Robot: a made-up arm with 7 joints.
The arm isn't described. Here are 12 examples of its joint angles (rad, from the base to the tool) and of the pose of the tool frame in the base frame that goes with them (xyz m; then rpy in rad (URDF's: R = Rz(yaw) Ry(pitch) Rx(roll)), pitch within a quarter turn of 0, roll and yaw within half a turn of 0).
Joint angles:
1: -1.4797 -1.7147 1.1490 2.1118 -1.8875 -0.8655 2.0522
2: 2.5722 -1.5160 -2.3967 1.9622 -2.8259 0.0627 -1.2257
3: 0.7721 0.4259 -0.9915 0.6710 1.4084 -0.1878 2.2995
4: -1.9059 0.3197 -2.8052 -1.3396 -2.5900 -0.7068 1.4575
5: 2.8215 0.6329 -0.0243 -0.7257 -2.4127 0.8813 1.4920
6: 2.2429 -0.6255 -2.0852 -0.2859 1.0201 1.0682 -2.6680
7: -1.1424 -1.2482 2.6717 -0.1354 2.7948 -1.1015 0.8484
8: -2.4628 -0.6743 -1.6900 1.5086 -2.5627 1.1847 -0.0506
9: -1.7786 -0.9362 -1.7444 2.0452 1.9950 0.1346 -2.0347
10: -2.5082 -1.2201 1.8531 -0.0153 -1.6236 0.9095 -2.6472
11: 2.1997 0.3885 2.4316 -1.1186 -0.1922 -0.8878 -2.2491
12: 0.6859 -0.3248 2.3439 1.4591 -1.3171 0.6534 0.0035
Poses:
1: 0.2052 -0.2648 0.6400 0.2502 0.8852 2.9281
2: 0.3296 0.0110 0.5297 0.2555 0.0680 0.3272
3: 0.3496 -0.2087 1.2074 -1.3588 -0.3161 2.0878
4: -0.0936 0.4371 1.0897 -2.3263 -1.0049 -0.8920
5: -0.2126 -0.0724 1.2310 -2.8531 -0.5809 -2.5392
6: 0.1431 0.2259 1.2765 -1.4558 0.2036 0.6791
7: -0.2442 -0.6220 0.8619 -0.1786 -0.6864 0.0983
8: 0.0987 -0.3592 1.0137 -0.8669 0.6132 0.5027
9: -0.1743 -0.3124 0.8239 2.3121 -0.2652 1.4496
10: 0.5468 -0.3434 0.9043 -2.4776 -0.0545 -2.0759
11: -0.0079 -0.4117 1.0381 1.8647 0.2829 -3.0319
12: -0.3513 0.0377 1.0051 -0.3507 0.7481 -0.5942
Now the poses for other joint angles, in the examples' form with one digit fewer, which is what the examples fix.
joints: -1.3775 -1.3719 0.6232 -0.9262 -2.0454 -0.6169 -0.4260
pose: -0.149 -0.650 0.595 1.993 -0.248 -3.109
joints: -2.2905 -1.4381 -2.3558 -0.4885 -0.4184 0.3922 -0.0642
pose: 0.492 -0.460 0.882 2.658 0.393 -2.261
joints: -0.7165 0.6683 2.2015 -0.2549 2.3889 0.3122 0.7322
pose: 0.299 0.358 1.171 -2.558 0.917 0.853
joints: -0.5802 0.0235 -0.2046 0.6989 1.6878 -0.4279 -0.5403
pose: 0.140 0.138 1.284 -2.791 -0.512 -0.863
